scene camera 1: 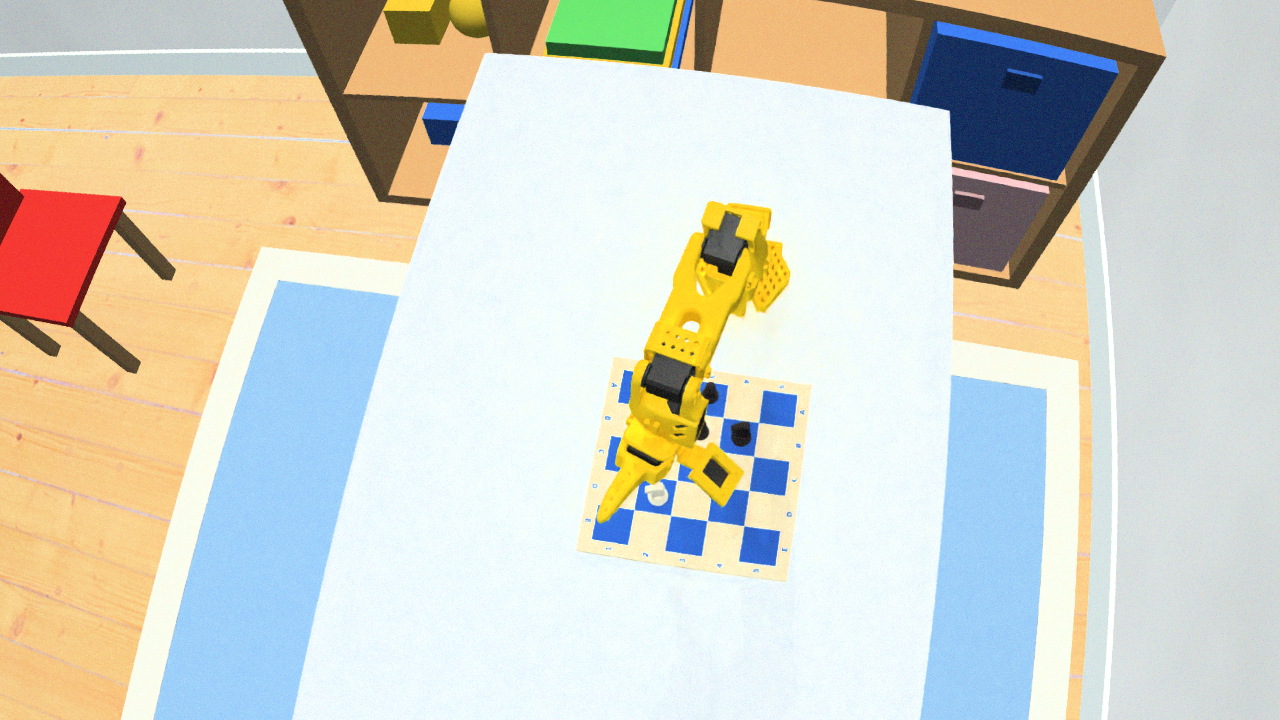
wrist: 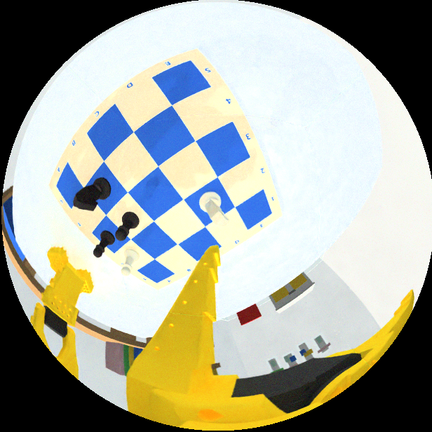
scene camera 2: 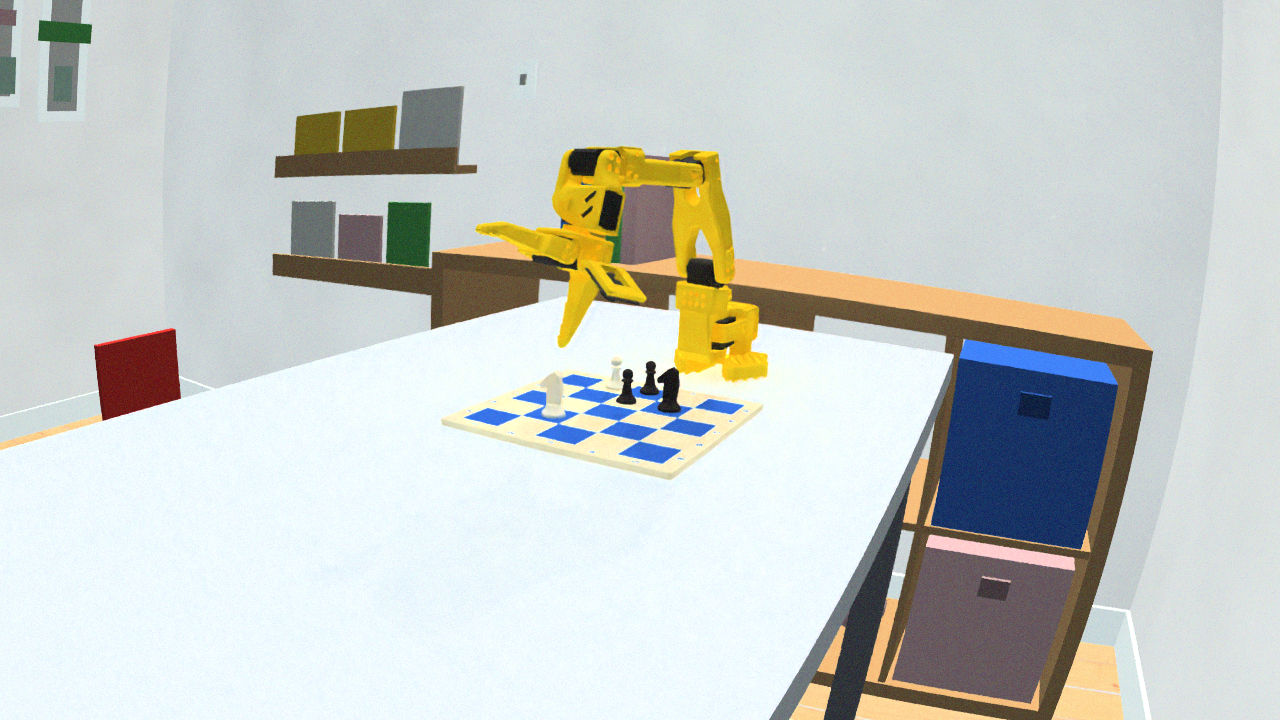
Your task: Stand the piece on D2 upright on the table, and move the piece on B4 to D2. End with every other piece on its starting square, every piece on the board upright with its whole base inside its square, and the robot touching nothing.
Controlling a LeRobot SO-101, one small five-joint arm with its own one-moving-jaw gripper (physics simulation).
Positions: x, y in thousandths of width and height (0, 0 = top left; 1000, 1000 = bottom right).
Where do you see a chessboard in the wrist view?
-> At 395, 309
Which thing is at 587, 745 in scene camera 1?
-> A chessboard.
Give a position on a black knight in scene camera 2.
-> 524, 526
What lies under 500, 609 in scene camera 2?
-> A chessboard.
